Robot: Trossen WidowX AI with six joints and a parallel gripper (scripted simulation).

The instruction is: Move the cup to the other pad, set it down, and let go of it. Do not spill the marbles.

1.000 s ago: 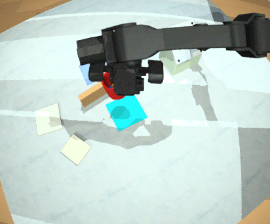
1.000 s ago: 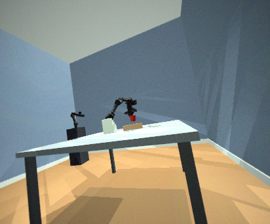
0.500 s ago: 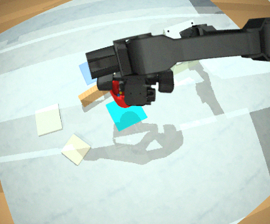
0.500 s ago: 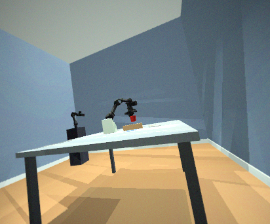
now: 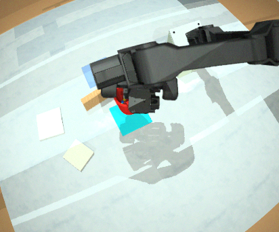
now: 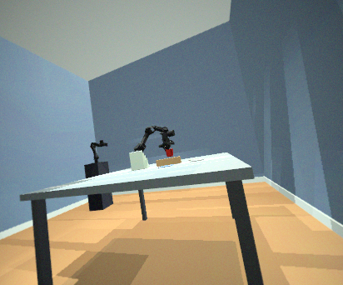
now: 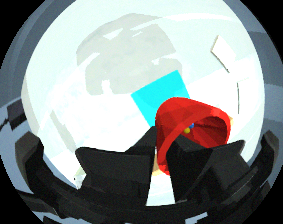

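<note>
My gripper tip is 12 cm to the left of the brown wooden block, 9 cm above it and 2 cm short of it. From my gripper tip the other things lie so: red cup (2 cm to the right, 2 cm ahead); light blue pad (23 cm to the right, 11 cm below, 3 cm ahead).
</note>
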